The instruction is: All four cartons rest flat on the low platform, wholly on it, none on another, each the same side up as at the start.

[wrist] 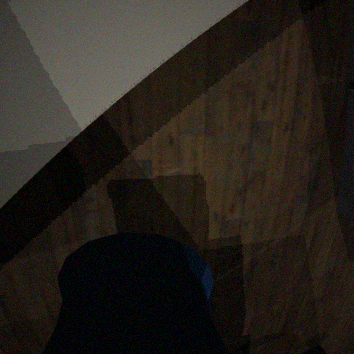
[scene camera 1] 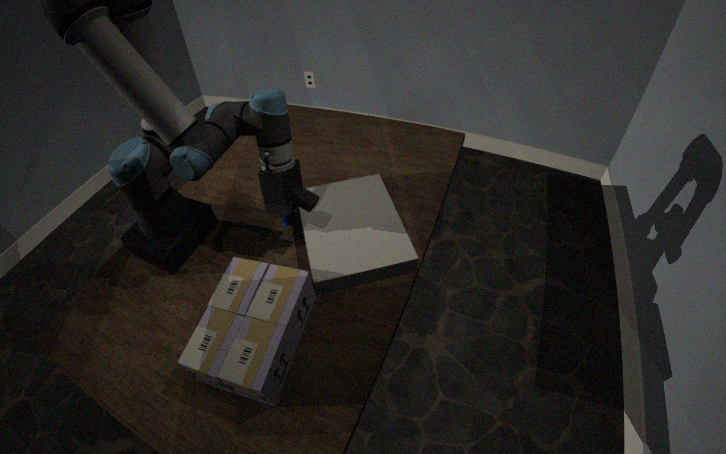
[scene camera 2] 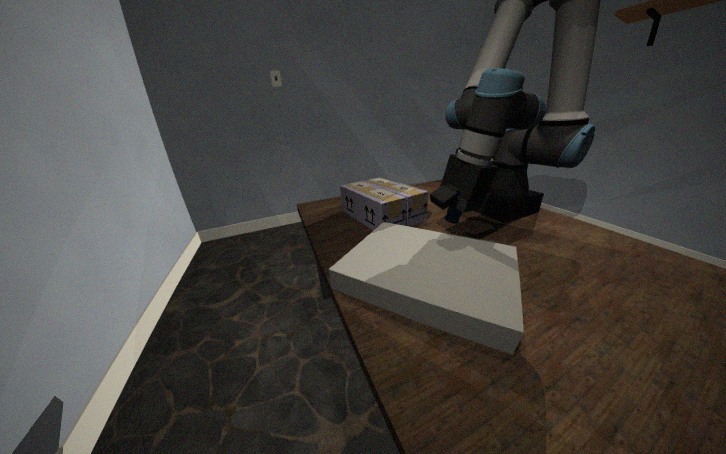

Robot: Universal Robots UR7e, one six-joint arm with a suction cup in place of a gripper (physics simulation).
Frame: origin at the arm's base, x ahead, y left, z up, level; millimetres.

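Where they show: hand, tool point: (wrist: 136, 291) (scene camera 1: 289, 222) (scene camera 2: 451, 219); arm's base, link origin: (scene camera 1: 166, 218) (scene camera 2: 504, 190).
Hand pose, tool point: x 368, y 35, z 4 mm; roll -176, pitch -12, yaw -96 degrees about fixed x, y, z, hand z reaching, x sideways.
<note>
Each offset is from my tool point to the top centre of the thing. Level surfaces: height alone.
Four white, yellow and lilac cartons stand upright in a tight two-by-two block on the wooden top: one {37 mm back, 208 mm right, 25 mm up} (scene camera 1: 230, 289) at the back left, one {55 mm ahead, 212 mm right, 25 mm up} (scene camera 1: 274, 295) at the back right, one {39 mm back, 338 mm right, 25 mm up} (scene camera 1: 206, 341) at the front left and one {49 mm ahead, 341 mm right, 25 mm up} (scene camera 1: 247, 354) at the front right, as scene camera 1 sees them. Labels face up; arrows show on the sides. The low white platform {141 mm ahead, 53 mm left, 26 mm down} (scene camera 1: 358, 251) (scene camera 2: 428, 289) (wrist: 125, 45) lies apart from them and bears no carton. My gripper, a blue suction cup (scene camera 1: 286, 220) (scene camera 2: 453, 215) (wrist: 135, 270), is open, holds nothing and hangs low beside the platform's robot-side edge.
The robot's dark base (scene camera 1: 168, 230) (scene camera 2: 508, 198) stands behind the cup. The wooden top {74 mm down} (scene camera 1: 133, 321) (scene camera 2: 615, 331) ends at a long edge beside the platform, above the stone floor (scene camera 1: 481, 321) (scene camera 2: 240, 331). A dark bluish strip, unclear, shows at the wrist view's right edge.
</note>
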